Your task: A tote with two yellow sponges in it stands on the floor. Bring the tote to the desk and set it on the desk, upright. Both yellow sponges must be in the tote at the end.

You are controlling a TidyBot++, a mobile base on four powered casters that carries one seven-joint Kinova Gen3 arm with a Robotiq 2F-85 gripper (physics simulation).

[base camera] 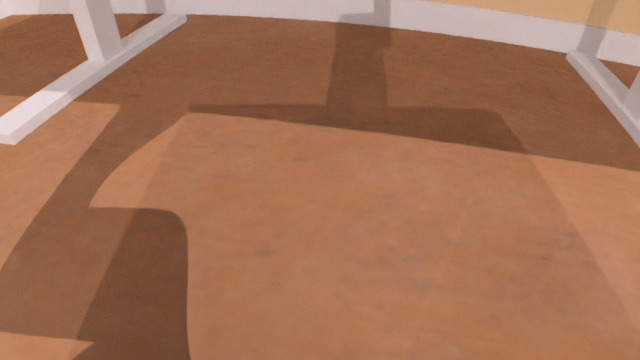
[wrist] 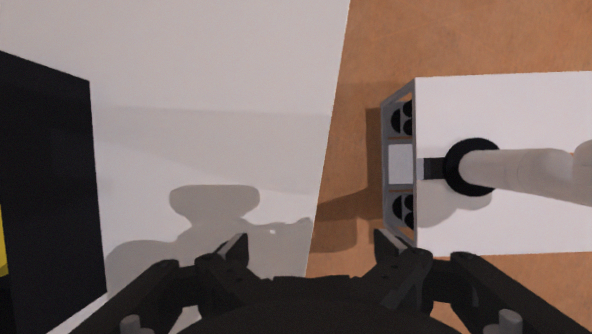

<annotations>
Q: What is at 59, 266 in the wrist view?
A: A black tote.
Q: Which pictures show the gripper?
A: The wrist view only.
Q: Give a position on a white desk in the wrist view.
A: At 204, 126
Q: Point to a white desk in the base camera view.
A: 106, 51
</annotations>
